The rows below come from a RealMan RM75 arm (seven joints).
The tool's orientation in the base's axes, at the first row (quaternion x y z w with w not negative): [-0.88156, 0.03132, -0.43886, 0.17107]
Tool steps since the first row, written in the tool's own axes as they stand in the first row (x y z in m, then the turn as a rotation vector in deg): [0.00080, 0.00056, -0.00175, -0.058, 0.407, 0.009]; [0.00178, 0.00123, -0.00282, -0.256, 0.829, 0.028]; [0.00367, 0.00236, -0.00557, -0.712, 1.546, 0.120]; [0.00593, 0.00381, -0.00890, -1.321, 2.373, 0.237]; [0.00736, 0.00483, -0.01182, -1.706, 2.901, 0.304]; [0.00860, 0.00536, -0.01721, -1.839, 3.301, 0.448]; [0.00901, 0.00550, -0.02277, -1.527, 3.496, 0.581]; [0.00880, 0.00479, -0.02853, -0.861, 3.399, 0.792]
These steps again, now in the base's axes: [-0.00083, -0.00117, 0.00140, 0.010, -0.368, -0.183]; [-0.00100, -0.00229, 0.00252, -0.056, -0.719, -0.484]; [-0.00190, -0.00450, 0.00512, -0.195, -1.273, -1.119]; [-0.00299, -0.00724, 0.00822, -0.398, -1.893, -1.921]; [-0.00430, -0.00929, 0.01060, -0.532, -2.292, -2.426]; [-0.00772, -0.01152, 0.01437, -0.462, -2.601, -2.739]; [-0.01182, -0.01326, 0.01773, -0.148, -2.812, -2.639]; [-0.01653, -0.01413, 0.02101, 0.416, -2.799, -2.216]
